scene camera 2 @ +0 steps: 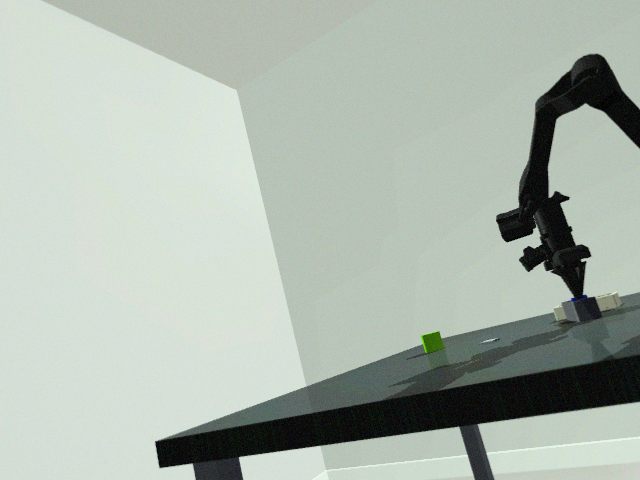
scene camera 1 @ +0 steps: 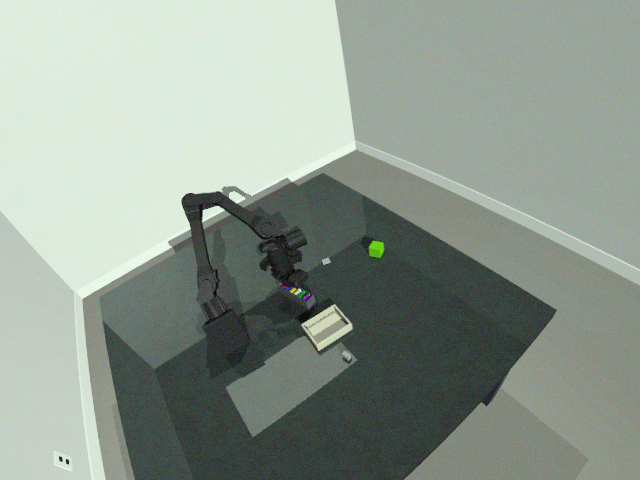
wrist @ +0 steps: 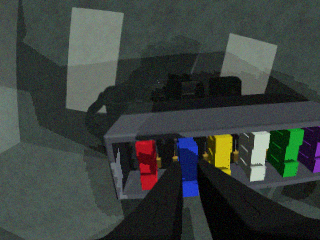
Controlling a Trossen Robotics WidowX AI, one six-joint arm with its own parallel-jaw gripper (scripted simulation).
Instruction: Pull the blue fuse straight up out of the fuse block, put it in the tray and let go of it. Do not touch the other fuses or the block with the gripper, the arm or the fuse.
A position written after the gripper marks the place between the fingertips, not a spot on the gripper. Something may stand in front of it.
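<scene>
The gripper (scene camera 2: 579, 298) can also be seen at (scene camera 1: 288, 286) and at (wrist: 188, 168). With it in the scene are a red fuse (wrist: 145, 150), a blue fuse (wrist: 187, 149) and a yellow fuse (wrist: 218, 147).
</scene>
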